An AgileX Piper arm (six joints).
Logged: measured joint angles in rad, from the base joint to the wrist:
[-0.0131 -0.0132 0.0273 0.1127 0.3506 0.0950]
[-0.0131 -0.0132 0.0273 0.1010 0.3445 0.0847]
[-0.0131 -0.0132 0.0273 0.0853 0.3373 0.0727]
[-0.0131 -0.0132 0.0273 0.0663 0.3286 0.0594]
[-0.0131 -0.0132 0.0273 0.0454 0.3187 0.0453]
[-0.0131 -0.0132 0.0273 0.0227 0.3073 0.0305]
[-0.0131 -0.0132 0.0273 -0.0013 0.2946 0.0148]
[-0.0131 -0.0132 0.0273 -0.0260 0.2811 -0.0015]
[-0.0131 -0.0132 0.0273 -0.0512 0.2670 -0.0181]
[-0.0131 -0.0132 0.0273 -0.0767 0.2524 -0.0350]
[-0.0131 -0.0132 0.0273 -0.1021 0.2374 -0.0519]
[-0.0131 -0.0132 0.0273 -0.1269 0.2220 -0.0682]
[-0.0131 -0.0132 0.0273 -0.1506 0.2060 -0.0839]
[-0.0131 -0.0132 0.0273 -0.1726 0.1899 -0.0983]
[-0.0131 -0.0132 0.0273 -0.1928 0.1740 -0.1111]
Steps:
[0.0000 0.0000 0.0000 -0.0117 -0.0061 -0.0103]
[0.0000 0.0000 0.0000 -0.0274 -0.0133 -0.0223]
[0.0000 0.0000 0.0000 -0.0464 -0.0220 -0.0356]
[0.0000 0.0000 0.0000 -0.0673 -0.0319 -0.0497]
[0.0000 0.0000 0.0000 -0.0900 -0.0433 -0.0645]
[0.0000 0.0000 0.0000 -0.1140 -0.0560 -0.0802]
[0.0000 0.0000 0.0000 -0.1387 -0.0695 -0.0965]
[0.0000 0.0000 0.0000 -0.1639 -0.0836 -0.1131]
[0.0000 0.0000 0.0000 -0.1894 -0.0982 -0.1300]
[0.0000 0.0000 0.0000 -0.2148 -0.1132 -0.1469]
[0.0000 0.0000 0.0000 -0.2396 -0.1286 -0.1632]
[0.0000 0.0000 0.0000 -0.2633 -0.1446 -0.1789]
[0.0000 0.0000 0.0000 -0.2853 -0.1607 -0.1933]
[0.0000 0.0000 0.0000 -0.3055 -0.1766 -0.2061]

